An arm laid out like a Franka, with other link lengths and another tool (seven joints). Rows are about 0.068 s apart.
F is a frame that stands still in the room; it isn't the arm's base.
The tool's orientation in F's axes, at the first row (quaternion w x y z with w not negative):
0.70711 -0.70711 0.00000 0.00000
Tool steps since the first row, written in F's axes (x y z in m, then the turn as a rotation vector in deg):
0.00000 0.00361 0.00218 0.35 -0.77 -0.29
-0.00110 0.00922 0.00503 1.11 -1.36 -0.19
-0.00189 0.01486 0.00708 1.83 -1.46 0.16
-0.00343 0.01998 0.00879 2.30 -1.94 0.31
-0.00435 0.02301 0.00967 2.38 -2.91 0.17
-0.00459 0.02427 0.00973 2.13 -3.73 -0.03
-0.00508 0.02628 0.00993 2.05 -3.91 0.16
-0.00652 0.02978 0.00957 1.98 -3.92 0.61
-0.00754 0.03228 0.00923 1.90 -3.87 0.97
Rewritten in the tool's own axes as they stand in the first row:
0.00000 -0.00218 0.00361 0.35 0.29 -0.77
-0.00110 -0.00503 0.00922 1.11 0.19 -1.36
-0.00189 -0.00708 0.01486 1.83 -0.16 -1.46
-0.00343 -0.00879 0.01998 2.30 -0.31 -1.94
-0.00435 -0.00967 0.02301 2.38 -0.17 -2.91
-0.00459 -0.00973 0.02427 2.13 0.03 -3.73
-0.00508 -0.00993 0.02628 2.05 -0.16 -3.91
-0.00652 -0.00957 0.02978 1.98 -0.61 -3.92
-0.00754 -0.00923 0.03228 1.90 -0.97 -3.87

